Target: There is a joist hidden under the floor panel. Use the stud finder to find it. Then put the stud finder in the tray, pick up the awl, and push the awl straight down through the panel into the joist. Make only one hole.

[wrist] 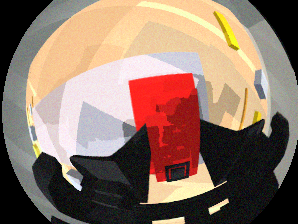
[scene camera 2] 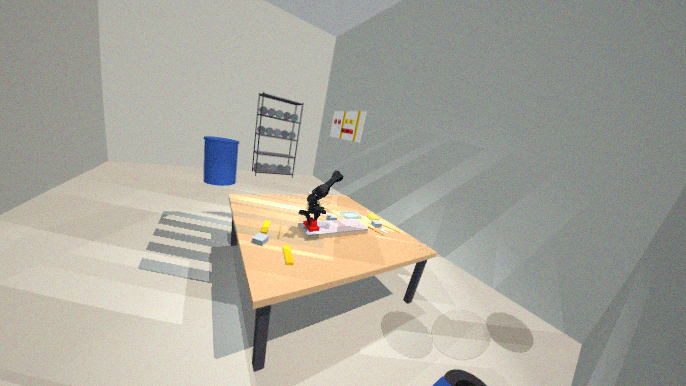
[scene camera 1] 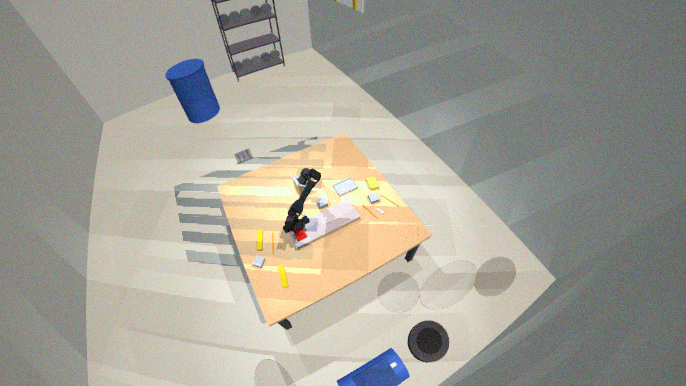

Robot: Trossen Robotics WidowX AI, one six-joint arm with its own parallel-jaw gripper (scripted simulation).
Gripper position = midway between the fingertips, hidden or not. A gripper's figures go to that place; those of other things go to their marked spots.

Labels:
My gripper (wrist: pixel 169 123) is 0.10 m from the lens. A red stud finder (wrist: pixel 168 104): 0.07 m from the lens.

